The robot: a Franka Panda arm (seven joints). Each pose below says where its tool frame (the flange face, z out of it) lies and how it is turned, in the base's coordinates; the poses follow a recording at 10 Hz.
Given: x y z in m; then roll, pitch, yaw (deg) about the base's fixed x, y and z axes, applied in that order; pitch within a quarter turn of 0, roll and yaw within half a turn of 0.
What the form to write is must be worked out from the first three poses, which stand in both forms.
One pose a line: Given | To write
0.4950 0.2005 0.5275 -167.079 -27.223 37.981 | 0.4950 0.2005 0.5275 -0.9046 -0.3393 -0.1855 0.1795
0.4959 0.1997 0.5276 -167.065 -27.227 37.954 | 0.4959 0.1997 0.5276 -0.9046 -0.3391 -0.1856 0.1796
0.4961 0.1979 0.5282 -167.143 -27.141 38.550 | 0.4961 0.1979 0.5282 -0.9032 -0.3437 -0.1842 0.1797
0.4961 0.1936 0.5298 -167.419 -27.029 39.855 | 0.4961 0.1936 0.5298 -0.8999 -0.3535 -0.1821 0.1793
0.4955 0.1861 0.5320 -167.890 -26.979 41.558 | 0.4955 0.1861 0.5320 -0.8954 -0.3661 -0.1805 0.1782
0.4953 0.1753 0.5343 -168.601 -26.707 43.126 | 0.4953 0.1753 0.5343 -0.8920 -0.3772 -0.1782 0.1743
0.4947 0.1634 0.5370 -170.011 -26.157 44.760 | 0.4947 0.1634 0.5370 -0.8898 -0.3877 -0.1762 0.1642
